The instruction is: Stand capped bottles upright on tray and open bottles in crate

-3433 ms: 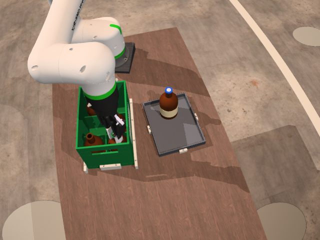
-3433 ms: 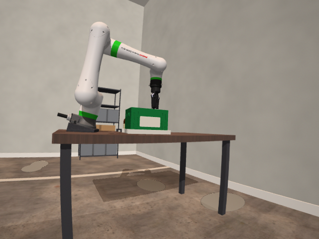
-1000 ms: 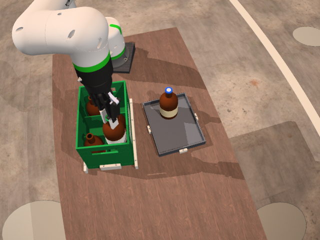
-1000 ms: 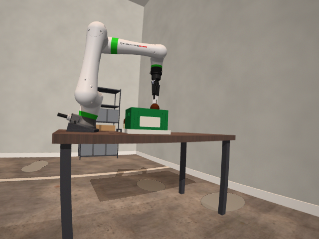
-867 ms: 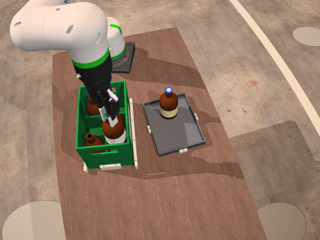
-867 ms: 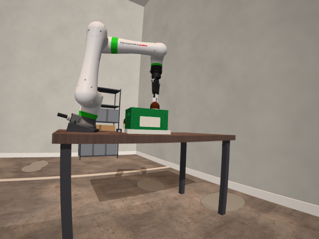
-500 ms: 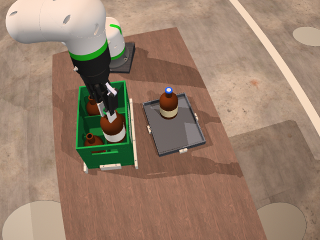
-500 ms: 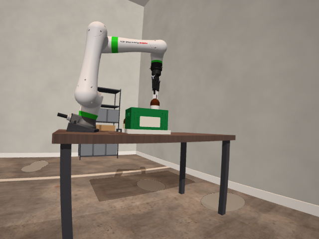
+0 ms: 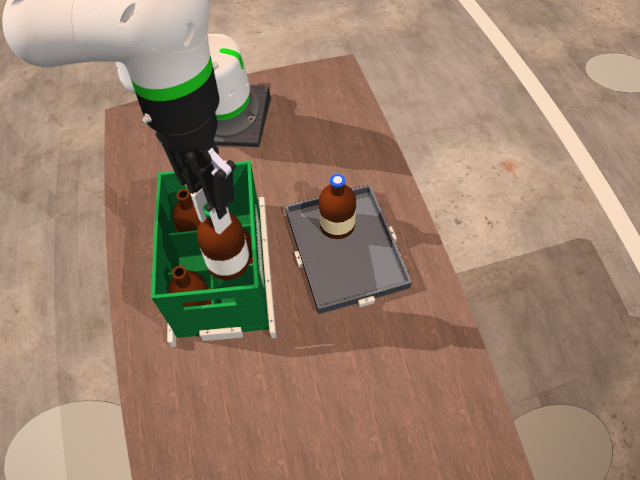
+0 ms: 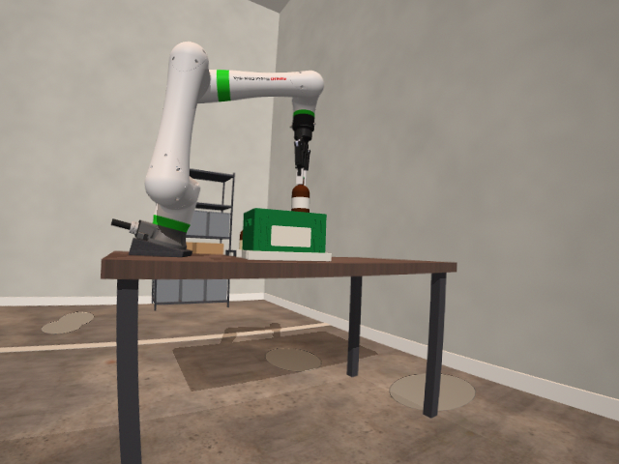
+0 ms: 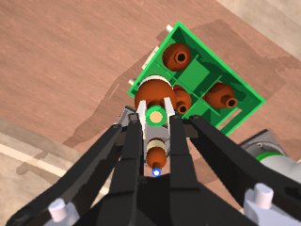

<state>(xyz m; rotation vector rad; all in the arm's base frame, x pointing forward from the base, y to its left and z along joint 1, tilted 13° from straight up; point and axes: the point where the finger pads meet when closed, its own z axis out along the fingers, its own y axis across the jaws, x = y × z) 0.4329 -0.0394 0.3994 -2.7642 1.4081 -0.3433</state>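
My hand is 8 cm above the capped brown bottle. Also, from my hand: green crate 25 cm below, 9 cm behind, 3 cm to the right; then grey tray 32 cm below, 23 cm to the left, 7 cm behind.
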